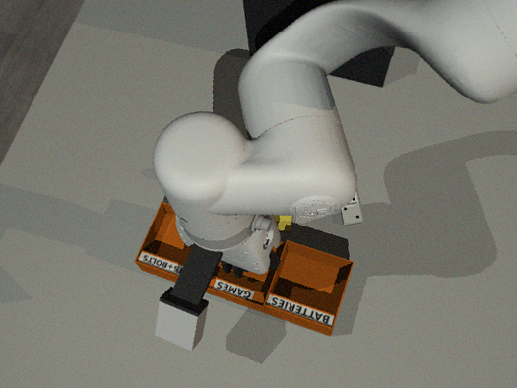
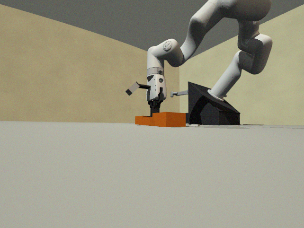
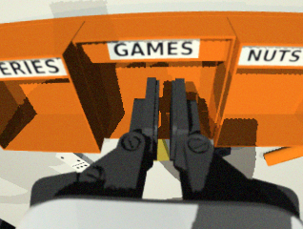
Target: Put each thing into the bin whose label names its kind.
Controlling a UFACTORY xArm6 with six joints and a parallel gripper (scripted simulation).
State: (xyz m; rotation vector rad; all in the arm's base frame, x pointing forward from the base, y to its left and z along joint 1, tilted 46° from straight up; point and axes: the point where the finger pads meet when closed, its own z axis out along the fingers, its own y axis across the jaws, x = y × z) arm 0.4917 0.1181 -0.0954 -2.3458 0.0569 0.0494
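My hand is 130 mm past the silver nut, 60 mm to the right of it and 50 mm above it. Also, from my hand: black hex nut 100 mm behind, 60 mm to the right, 50 mm below; red USB stick 150 mm behind, 40 mm to the right, 50 mm below; yellow block 90 mm behind, 20 mm to the left, 50 mm below.
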